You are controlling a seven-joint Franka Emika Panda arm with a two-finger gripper.
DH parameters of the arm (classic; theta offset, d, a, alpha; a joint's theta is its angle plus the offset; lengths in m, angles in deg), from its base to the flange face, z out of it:
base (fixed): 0 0 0 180
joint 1: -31.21 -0.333 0 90
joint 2: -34.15 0 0 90
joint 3: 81.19 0.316 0.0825 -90
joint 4: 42.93 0 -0.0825 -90
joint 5: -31.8 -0.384 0 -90
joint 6: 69.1 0 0.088 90
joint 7: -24.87 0.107 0 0
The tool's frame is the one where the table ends.
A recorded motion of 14 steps. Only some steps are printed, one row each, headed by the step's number.
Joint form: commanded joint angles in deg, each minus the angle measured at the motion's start. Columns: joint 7, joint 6, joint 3, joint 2, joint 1, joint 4, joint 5.
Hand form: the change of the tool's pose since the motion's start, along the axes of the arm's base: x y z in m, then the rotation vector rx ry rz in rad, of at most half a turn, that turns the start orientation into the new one. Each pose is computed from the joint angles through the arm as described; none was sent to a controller.
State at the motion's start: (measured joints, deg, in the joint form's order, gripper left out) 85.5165 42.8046 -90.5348 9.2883 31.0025 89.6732 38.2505
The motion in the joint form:
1: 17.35 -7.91 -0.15 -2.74 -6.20 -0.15 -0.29
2: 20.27 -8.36 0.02 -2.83 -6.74 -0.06 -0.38
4: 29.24 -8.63 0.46 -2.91 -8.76 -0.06 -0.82
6: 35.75 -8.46 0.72 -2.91 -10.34 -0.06 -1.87
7: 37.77 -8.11 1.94 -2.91 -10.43 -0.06 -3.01
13: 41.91 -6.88 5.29 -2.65 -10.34 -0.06 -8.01
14: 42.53 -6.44 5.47 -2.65 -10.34 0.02 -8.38
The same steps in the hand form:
1: -0.0166 0.0438 0.0083 0.0231 0.0759 -0.2030
2: -0.0176 0.0491 0.0076 0.0232 0.0817 -0.2425
4: -0.0175 0.0674 0.0080 0.0276 0.0793 -0.3589
6: -0.0171 0.0821 0.0084 0.0443 0.0763 -0.4450
7: -0.0170 0.0939 0.0096 0.0555 0.0715 -0.4644
13: -0.0170 0.1268 0.0111 0.1161 0.0733 -0.5073
14: -0.0166 0.1287 0.0112 0.1231 0.0692 -0.5169

